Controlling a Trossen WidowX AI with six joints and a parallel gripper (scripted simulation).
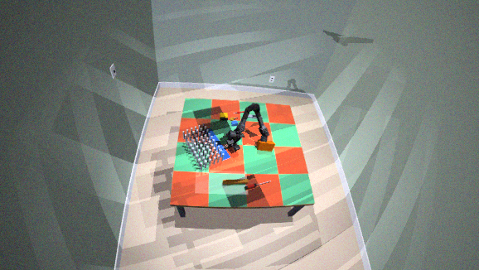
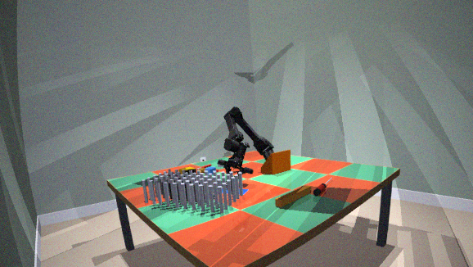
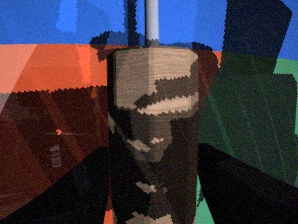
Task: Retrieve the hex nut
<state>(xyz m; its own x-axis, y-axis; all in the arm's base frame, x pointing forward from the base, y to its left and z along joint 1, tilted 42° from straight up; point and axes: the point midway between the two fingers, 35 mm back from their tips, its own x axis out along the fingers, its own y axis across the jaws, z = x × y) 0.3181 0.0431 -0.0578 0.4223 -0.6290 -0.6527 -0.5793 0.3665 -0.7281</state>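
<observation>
Now: the blue taped strip 12 cm ahead of my gripper tip, 1 cm to the right of it and 2 cm below it. From my gripper tip the other things lie so: blue block 2 cm behind, 29 cm to the right; orange level 10 cm behind, 38 cm to the left; yellow block 10 cm ahead, 37 cm to the right.
</observation>
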